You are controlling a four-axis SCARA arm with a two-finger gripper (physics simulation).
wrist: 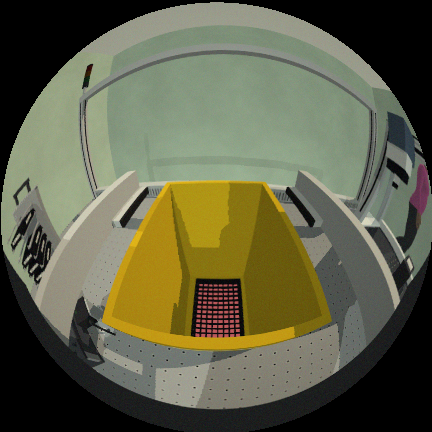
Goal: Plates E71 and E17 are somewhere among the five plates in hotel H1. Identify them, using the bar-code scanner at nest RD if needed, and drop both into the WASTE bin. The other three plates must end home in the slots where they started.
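Places are measured from the arm's base along level axes (x ahead, y left, z up), in millimetres.
Pixels of known places: gripper, fingertip midpoint: [216, 176].
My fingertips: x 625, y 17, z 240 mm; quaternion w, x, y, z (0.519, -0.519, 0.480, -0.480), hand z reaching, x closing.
Behind a point stands the place of what it marks.
The yellow WASTE bin [145, 260] @(x 578, y 67, z 194 mm) stands open below the gripper in the middle of the wrist view. A black plate with pink-red wells [218, 307] @(x 606, y 12, z 26 mm) lies at its bottom; its label does not show, so its name cannot be read here. My gripper [216, 176] @(x 625, y 17, z 240 mm) is open and empty above the bin, one long grey finger on each side, each with a black pad on its inner side. Nest RD and its label cannot be made out.
A dark device with a thin arm [86, 332] @(x 455, y 274, z 18 mm) stands on the perforated deck [270, 372] @(x 469, y -82, z 13 mm) left of the bin. A grey unit with a handle [37, 205] @(x 608, y 478, z 228 mm) and several black shapes is at far left. A grey frame [220, 50] @(x 1012, y 33, z 580 mm) rises behind. A person in pink [421, 190] is at far right.
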